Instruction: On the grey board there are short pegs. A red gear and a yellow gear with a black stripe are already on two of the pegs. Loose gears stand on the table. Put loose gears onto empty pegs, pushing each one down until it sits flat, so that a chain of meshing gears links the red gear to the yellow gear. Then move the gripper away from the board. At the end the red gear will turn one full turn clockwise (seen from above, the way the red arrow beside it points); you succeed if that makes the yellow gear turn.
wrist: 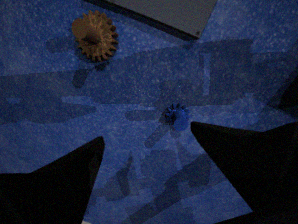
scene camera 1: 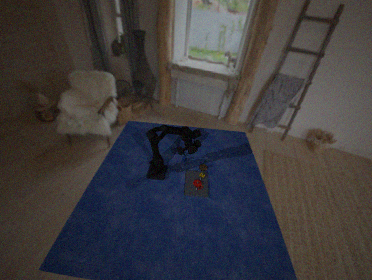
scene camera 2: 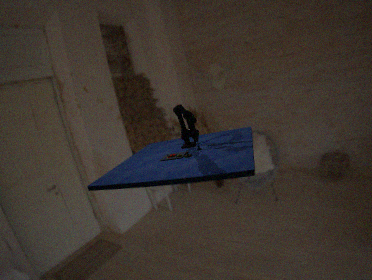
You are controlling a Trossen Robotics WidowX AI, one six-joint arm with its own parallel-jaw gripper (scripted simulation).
Labels:
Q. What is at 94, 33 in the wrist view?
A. A brown gear.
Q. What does my gripper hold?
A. Nothing.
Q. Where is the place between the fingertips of my gripper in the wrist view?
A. At 148, 133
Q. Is my gripper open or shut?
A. Open.

